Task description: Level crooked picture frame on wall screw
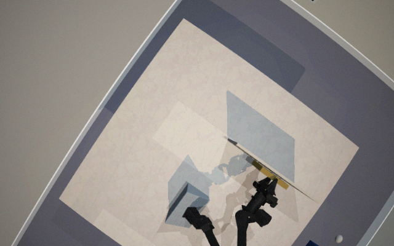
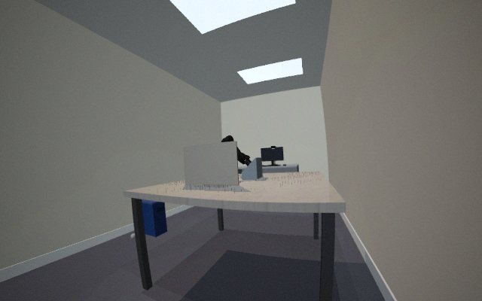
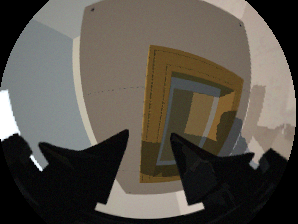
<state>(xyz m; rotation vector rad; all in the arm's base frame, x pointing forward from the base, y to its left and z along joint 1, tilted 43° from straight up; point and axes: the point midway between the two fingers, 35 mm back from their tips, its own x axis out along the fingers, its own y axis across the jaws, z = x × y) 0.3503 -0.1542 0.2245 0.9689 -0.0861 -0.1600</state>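
Right now my gripper tip is 1 cm short of the picture frame, 1 cm to the right of it and 5 cm above it. The rest, counted from my gripper tip: upright wall panel (2 cm ahead, 2 cm to the left, 6 cm below).
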